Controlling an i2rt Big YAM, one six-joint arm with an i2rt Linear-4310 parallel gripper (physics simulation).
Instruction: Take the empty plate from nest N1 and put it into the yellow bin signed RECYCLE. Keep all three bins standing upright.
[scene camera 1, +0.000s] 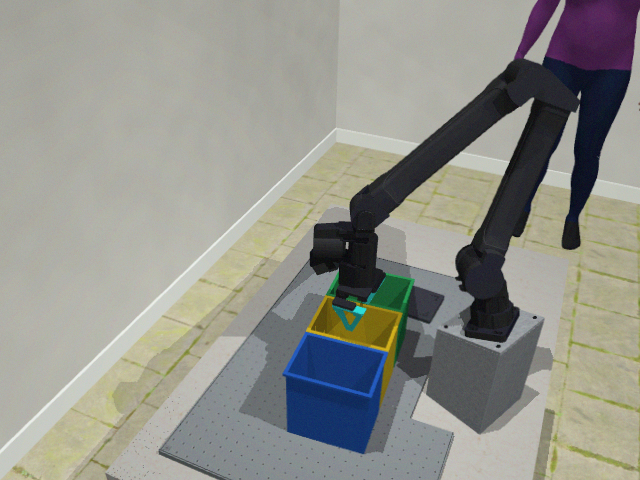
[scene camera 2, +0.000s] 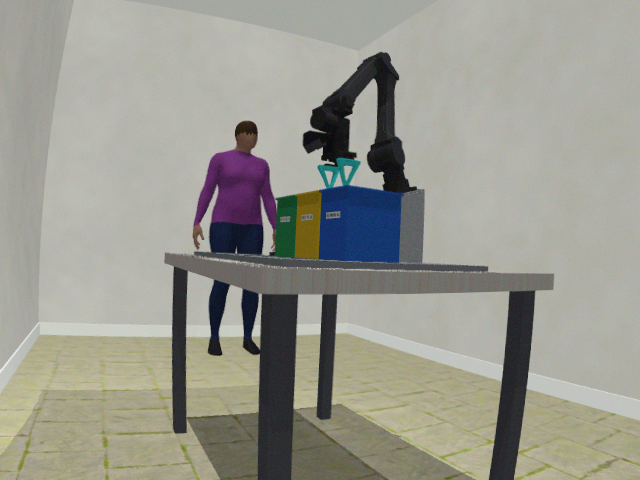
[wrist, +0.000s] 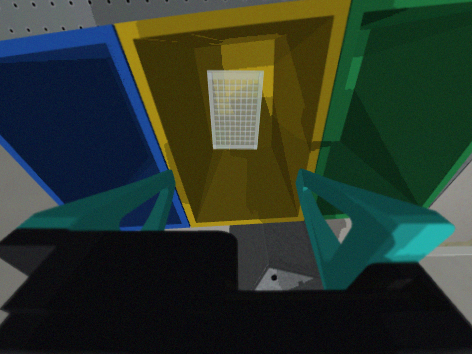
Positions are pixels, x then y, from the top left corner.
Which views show the blue bin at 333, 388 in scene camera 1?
Scene camera 1, scene camera 2 and the wrist view: all of them.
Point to a yellow bin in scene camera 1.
378, 328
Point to a blue bin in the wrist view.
At 81, 127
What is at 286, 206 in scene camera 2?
A green bin.
